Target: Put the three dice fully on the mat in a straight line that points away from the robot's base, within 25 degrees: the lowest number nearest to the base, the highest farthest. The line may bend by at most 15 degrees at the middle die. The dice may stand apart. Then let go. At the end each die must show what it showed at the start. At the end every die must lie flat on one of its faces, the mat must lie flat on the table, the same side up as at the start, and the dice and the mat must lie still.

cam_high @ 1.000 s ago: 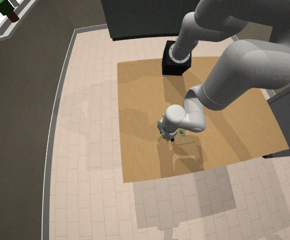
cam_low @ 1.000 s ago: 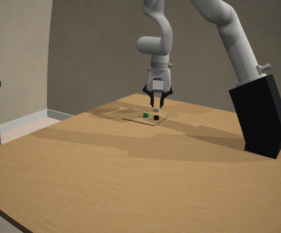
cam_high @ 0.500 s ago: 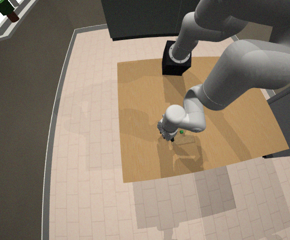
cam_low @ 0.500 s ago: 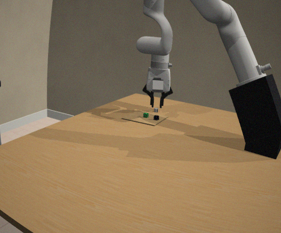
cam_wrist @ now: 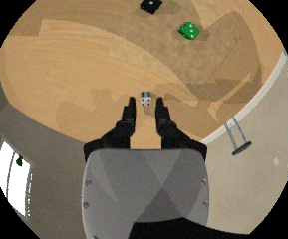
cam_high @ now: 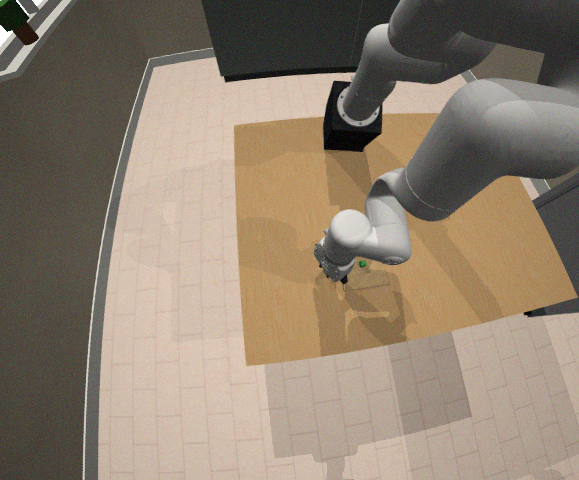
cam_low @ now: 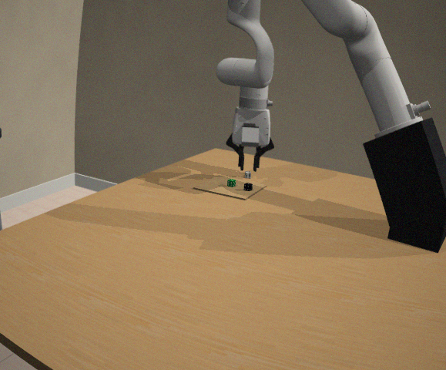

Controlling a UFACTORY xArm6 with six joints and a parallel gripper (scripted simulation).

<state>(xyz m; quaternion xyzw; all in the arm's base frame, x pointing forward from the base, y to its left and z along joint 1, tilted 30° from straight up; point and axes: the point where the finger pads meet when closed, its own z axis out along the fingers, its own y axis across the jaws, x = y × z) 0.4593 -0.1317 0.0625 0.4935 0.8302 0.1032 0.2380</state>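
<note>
My hand is 30 mm above the white die. From my hand the other things lie so: thin tan mat: 10 mm behind, 110 mm to the left, 40 mm below; black die: 60 mm behind, 110 mm to the left, 30 mm below; green die: 10 mm behind, 110 mm to the left, 30 mm below.
</note>
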